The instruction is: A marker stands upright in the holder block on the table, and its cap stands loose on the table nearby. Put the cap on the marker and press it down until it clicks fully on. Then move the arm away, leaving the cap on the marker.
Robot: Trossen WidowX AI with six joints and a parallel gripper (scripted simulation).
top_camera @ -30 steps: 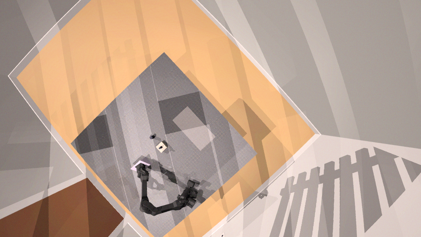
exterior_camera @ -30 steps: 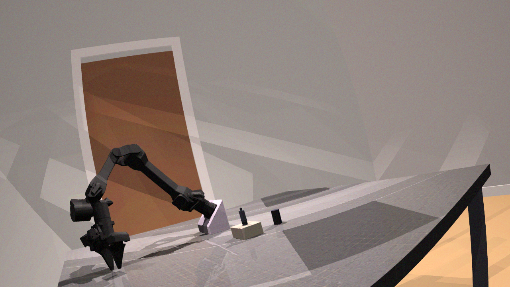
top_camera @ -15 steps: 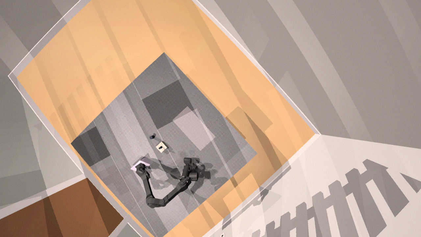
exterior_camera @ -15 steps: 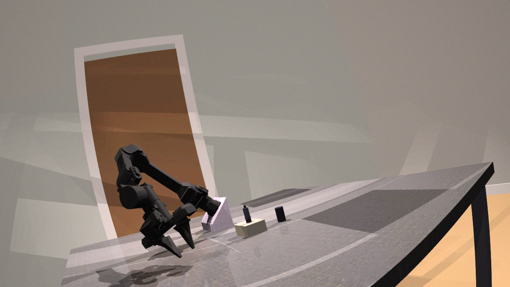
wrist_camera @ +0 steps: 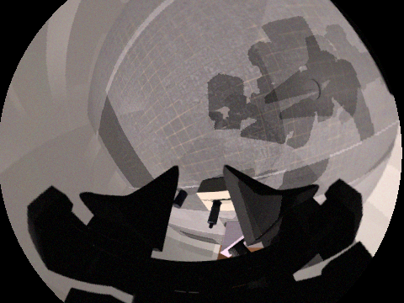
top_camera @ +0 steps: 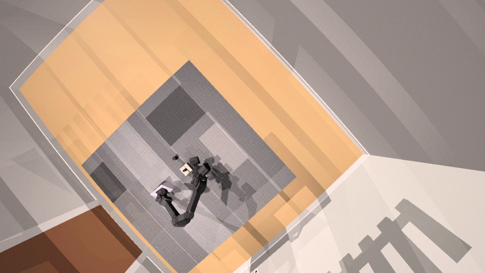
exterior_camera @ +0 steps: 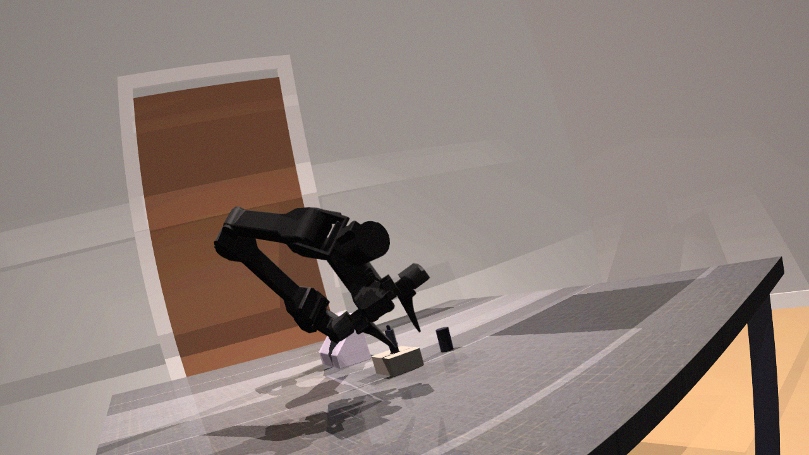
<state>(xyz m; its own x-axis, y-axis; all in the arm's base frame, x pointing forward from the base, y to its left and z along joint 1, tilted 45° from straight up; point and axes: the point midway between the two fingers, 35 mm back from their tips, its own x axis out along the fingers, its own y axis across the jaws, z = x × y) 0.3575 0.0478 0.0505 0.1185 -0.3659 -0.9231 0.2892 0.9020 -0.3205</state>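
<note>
My gripper tip is 150 mm past the dark cap, 140 mm to the right of it and 50 mm above it. The rest, counted from my gripper tip: beige holder block: 120 mm behind, 20 mm to the left, 60 mm below.
</note>
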